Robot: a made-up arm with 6 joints. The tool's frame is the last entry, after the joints. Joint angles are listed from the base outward.
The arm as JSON. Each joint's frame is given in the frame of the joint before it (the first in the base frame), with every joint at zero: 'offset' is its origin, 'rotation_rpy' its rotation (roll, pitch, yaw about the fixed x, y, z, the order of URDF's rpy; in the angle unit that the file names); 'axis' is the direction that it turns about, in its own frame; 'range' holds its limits. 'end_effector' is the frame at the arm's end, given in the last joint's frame.
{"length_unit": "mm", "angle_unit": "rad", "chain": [
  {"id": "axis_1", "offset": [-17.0, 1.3, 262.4], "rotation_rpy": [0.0, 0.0, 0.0], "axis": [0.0, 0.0, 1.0], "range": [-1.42, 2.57]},
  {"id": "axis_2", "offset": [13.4, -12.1, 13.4], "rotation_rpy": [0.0, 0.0, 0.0], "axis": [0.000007, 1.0, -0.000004], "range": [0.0, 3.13]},
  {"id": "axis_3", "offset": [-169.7, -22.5, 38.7], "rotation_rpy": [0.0, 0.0, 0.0], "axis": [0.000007, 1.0, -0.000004], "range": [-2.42, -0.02]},
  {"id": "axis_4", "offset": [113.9, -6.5, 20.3], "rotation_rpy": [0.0, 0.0, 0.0], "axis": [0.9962, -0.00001, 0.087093], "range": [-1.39, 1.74]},
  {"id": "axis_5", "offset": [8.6, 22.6, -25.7], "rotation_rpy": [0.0, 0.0, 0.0], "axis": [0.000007, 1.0, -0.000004], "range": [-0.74, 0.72]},
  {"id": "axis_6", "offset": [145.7, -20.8, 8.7], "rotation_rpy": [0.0, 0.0, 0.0], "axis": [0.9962, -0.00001, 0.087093], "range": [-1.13, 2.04]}
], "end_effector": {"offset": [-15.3, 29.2, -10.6], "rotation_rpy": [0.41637, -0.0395, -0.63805]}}
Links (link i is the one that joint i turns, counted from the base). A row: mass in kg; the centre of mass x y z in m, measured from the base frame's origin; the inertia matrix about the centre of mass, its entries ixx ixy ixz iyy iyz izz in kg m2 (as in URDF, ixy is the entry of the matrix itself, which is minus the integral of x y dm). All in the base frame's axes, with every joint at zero. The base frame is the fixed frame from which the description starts. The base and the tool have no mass.
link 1: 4.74; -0.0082 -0.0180 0.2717; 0.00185 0 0 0.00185 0 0.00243
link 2: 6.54; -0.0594 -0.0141 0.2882; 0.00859 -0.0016 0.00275 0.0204 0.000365 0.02
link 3: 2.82; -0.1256 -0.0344 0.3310; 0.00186 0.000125 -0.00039 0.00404 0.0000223 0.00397
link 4: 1.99; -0.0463 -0.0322 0.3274; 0.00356 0 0.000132 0.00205 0 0.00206
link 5: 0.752; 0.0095 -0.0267 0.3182; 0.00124 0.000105 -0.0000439 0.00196 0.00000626 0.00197
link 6: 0.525; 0.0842 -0.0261 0.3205; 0.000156 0 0 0.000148 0 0.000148
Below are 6 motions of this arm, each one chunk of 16 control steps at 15 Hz.
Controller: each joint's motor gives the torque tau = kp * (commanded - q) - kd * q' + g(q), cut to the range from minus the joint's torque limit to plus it. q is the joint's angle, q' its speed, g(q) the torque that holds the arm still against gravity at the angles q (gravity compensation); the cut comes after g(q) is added. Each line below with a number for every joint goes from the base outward.
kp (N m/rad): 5.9 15 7 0.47 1.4 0.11
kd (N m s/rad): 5.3 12 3.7 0.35 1.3 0.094
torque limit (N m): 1.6 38 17 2.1 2.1 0.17
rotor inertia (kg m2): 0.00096 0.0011 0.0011 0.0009 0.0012 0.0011
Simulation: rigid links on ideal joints. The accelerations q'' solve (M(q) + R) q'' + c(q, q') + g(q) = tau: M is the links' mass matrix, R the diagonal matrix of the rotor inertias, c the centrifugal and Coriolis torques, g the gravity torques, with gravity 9.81 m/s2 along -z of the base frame. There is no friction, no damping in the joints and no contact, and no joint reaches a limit. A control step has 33 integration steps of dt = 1/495 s. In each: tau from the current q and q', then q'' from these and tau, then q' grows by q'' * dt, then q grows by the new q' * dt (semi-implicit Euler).
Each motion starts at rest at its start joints. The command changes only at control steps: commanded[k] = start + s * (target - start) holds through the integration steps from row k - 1 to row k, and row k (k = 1, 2, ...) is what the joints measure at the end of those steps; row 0 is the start. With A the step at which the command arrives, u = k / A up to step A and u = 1 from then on. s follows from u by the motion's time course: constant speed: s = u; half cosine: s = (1 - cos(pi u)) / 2; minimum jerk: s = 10 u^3 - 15 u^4 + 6 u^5; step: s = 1 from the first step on.
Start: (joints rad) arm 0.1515 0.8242 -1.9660 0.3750 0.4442 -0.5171
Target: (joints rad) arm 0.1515 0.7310 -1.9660 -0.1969 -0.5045 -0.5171
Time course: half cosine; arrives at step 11
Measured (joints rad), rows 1 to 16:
1: 0.1515 0.8241 -1.9659 0.3743 0.4431 -0.5172
2: 0.1516 0.8238 -1.9655 0.3714 0.4385 -0.5176
3: 0.1518 0.8229 -1.9648 0.3646 0.4284 -0.5182
4: 0.1520 0.8214 -1.9640 0.3525 0.4115 -0.5190
5: 0.1522 0.8190 -1.9632 0.3347 0.3868 -0.5198
6: 0.1524 0.8159 -1.9623 0.3111 0.3546 -0.5206
7: 0.1526 0.8119 -1.9616 0.2823 0.3155 -0.5214
8: 0.1527 0.8074 -1.9611 0.2494 0.2710 -0.5219
9: 0.1527 0.8024 -1.9609 0.2143 0.2232 -0.5223
10: 0.1526 0.7971 -1.9611 0.1788 0.1743 -0.5223
11: 0.1525 0.7918 -1.9617 0.1452 0.1271 -0.5220
12: 0.1523 0.7868 -1.9626 0.1147 0.0829 -0.5214
13: 0.1521 0.7821 -1.9634 0.0871 0.0416 -0.5208
14: 0.1520 0.7778 -1.9642 0.0621 0.0032 -0.5202
15: 0.1519 0.7737 -1.9649 0.0394 -0.0325 -0.5197
16: 0.1517 0.7700 -1.9656 0.0188 -0.0657 -0.5192

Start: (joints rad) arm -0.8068 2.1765 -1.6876 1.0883 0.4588 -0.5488
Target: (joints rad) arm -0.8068 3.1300 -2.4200 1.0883 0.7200 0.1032
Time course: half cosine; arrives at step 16
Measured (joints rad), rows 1 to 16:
1: -0.8068 2.1771 -1.6885 1.0883 0.4590 -0.5485
2: -0.8069 2.1794 -1.6920 1.0883 0.4598 -0.5470
3: -0.8071 2.1848 -1.6993 1.0886 0.4615 -0.5434
4: -0.8073 2.1941 -1.7115 1.0894 0.4641 -0.5372
5: -0.8076 2.2083 -1.7291 1.0905 0.4679 -0.5278
6: -0.8079 2.2276 -1.7525 1.0921 0.4729 -0.5148
7: -0.8082 2.2525 -1.7814 1.0941 0.4792 -0.4981
8: -0.8084 2.2828 -1.8156 1.0964 0.4868 -0.4778
9: -0.8086 2.3181 -1.8544 1.0991 0.4955 -0.4541
10: -0.8087 2.3578 -1.8968 1.1018 0.5051 -0.4275
11: -0.8088 2.4011 -1.9417 1.1046 0.5156 -0.3984
12: -0.8087 2.4470 -1.9877 1.1071 0.5266 -0.3676
13: -0.8086 2.4943 -2.0333 1.1091 0.5379 -0.3360
14: -0.8084 2.5417 -2.0771 1.1105 0.5493 -0.3043
15: -0.8081 2.5880 -2.1177 1.1110 0.5604 -0.2736
16: -0.8078 2.6317 -2.1537 1.1105 0.5709 -0.2445

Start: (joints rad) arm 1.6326 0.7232 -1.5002 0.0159 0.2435 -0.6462
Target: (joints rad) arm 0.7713 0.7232 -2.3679 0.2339 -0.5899 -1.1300
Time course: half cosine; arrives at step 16
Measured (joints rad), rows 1 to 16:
1: 1.6321 0.7233 -1.5008 0.0161 0.2433 -0.6467
2: 1.6301 0.7238 -1.5036 0.0166 0.2420 -0.6485
3: 1.6255 0.7246 -1.5100 0.0178 0.2389 -0.6523
4: 1.6177 0.7256 -1.5214 0.0199 0.2329 -0.6583
5: 1.6058 0.7268 -1.5389 0.0229 0.2233 -0.6670
6: 1.5895 0.7281 -1.5628 0.0270 0.2097 -0.6783
7: 1.5686 0.7294 -1.5936 0.0322 0.1916 -0.6923
8: 1.5433 0.7307 -1.6308 0.0384 0.1691 -0.7087
9: 1.5136 0.7319 -1.6739 0.0456 0.1423 -0.7275
10: 1.4803 0.7328 -1.7220 0.0535 0.1115 -0.7481
11: 1.4439 0.7334 -1.7739 0.0623 0.0774 -0.7702
12: 1.4054 0.7337 -1.8281 0.0717 0.0407 -0.7931
13: 1.3657 0.7336 -1.8831 0.0818 0.0023 -0.8164
14: 1.3258 0.7329 -1.9372 0.0924 -0.0369 -0.8392
15: 1.2868 0.7317 -1.9886 0.1034 -0.0757 -0.8609
16: 1.2498 0.7301 -2.0358 0.1144 -0.1131 -0.8809

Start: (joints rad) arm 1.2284 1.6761 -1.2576 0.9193 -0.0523 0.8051
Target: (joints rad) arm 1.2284 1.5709 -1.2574 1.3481 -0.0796 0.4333
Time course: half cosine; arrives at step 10
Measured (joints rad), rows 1 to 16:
1: 1.2284 1.6760 -1.2575 0.9200 -0.0523 0.8045
2: 1.2284 1.6754 -1.2572 0.9227 -0.0524 0.8022
3: 1.2285 1.6741 -1.2568 0.9289 -0.0525 0.7972
4: 1.2286 1.6718 -1.2563 0.9394 -0.0529 0.7888
5: 1.2287 1.6684 -1.2558 0.9546 -0.0535 0.7767
6: 1.2288 1.6640 -1.2553 0.9743 -0.0543 0.7611
7: 1.2289 1.6586 -1.2550 0.9977 -0.0554 0.7427
8: 1.2290 1.6527 -1.2550 1.0235 -0.0567 0.7224
9: 1.2290 1.6464 -1.2551 1.0502 -0.0582 0.7014
10: 1.2290 1.6403 -1.2555 1.0761 -0.0597 0.6811
11: 1.2289 1.6346 -1.2560 1.1001 -0.0611 0.6622
12: 1.2289 1.6293 -1.2565 1.1220 -0.0625 0.6447
13: 1.2288 1.6244 -1.2569 1.1420 -0.0638 0.6286
14: 1.2287 1.6199 -1.2572 1.1602 -0.0650 0.6137
15: 1.2286 1.6158 -1.2575 1.1768 -0.0661 0.5999
16: 1.2286 1.6121 -1.2577 1.1920 -0.0671 0.5872

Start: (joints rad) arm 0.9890 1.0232 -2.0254 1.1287 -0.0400 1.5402
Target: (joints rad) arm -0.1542 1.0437 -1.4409 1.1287 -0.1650 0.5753
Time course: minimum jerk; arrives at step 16
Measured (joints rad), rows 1 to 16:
1: 0.9888 1.0232 -2.0253 1.1288 -0.0400 1.5400
2: 0.9876 1.0231 -2.0244 1.1291 -0.0401 1.5389
3: 0.9838 1.0229 -2.0216 1.1300 -0.0405 1.5355
4: 0.9758 1.0227 -2.0158 1.1315 -0.0413 1.5283
5: 0.9622 1.0224 -2.0057 1.1334 -0.0427 1.5161
6: 0.9418 1.0221 -1.9904 1.1355 -0.0448 1.4979
7: 0.9140 1.0220 -1.9695 1.1376 -0.0475 1.4732
8: 0.8787 1.0221 -1.9431 1.1395 -0.0508 1.4418
9: 0.8366 1.0226 -1.9115 1.1409 -0.0546 1.4044
10: 0.7886 1.0234 -1.8758 1.1415 -0.0589 1.3620
11: 0.7362 1.0245 -1.8373 1.1414 -0.0636 1.3158
12: 0.6814 1.0260 -1.7975 1.1404 -0.0685 1.2676
13: 0.6259 1.0278 -1.7580 1.1387 -0.0735 1.2192
14: 0.5717 1.0298 -1.7204 1.1365 -0.0787 1.1721
15: 0.5201 1.0317 -1.6859 1.1340 -0.0838 1.1277
16: 0.4719 1.0336 -1.6552 1.1316 -0.0888 1.0866

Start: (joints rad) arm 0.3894 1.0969 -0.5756 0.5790 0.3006 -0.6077
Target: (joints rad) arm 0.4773 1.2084 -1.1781 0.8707 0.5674 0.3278
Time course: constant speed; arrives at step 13
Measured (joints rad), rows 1 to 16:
1: 0.3896 1.0976 -0.5795 0.5780 0.3030 -0.6040
2: 0.3904 1.0990 -0.5883 0.5784 0.3067 -0.5953
3: 0.3915 1.1010 -0.6017 0.5809 0.3115 -0.5818
4: 0.3931 1.1035 -0.6192 0.5853 0.3173 -0.5637
5: 0.3951 1.1065 -0.6403 0.5917 0.3239 -0.5413
6: 0.3974 1.1100 -0.6646 0.5997 0.3314 -0.5151
7: 0.4001 1.1138 -0.6916 0.6092 0.3397 -0.4852
8: 0.4030 1.1181 -0.7211 0.6201 0.3487 -0.4521
9: 0.4063 1.1227 -0.7527 0.6321 0.3585 -0.4159
10: 0.4098 1.1276 -0.7861 0.6452 0.3689 -0.3768
11: 0.4136 1.1329 -0.8212 0.6593 0.3800 -0.3353
12: 0.4175 1.1384 -0.8577 0.6742 0.3917 -0.2913
13: 0.4217 1.1441 -0.8954 0.6900 0.4039 -0.2451
14: 0.4258 1.1493 -0.9301 0.7076 0.4144 -0.2010
15: 0.4297 1.1539 -0.9610 0.7246 0.4242 -0.1601
16: 0.4332 1.1581 -0.9880 0.7402 0.4333 -0.1224

